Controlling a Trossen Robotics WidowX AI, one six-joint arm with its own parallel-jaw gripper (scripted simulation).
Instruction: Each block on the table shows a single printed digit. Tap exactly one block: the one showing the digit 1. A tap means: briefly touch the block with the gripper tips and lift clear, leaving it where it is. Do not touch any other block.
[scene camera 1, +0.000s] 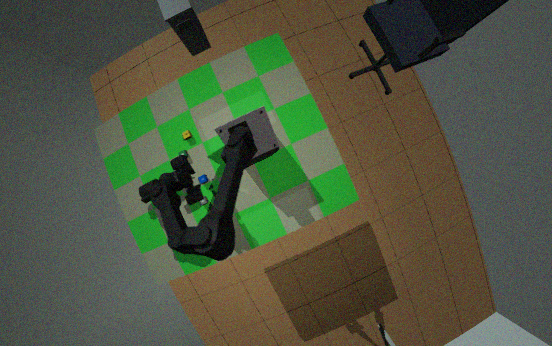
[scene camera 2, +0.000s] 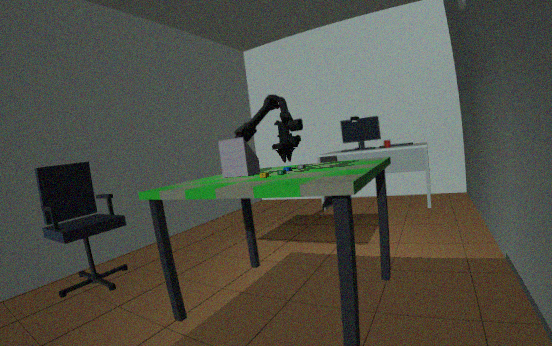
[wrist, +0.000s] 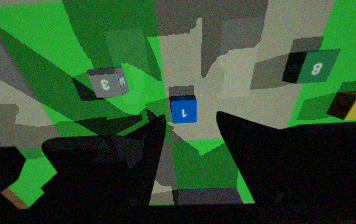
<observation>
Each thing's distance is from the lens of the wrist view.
gripper (wrist: 190, 117): 12 cm
green block (wrist: 304, 67): 19 cm
grey block (wrist: 107, 82): 16 cm
</observation>
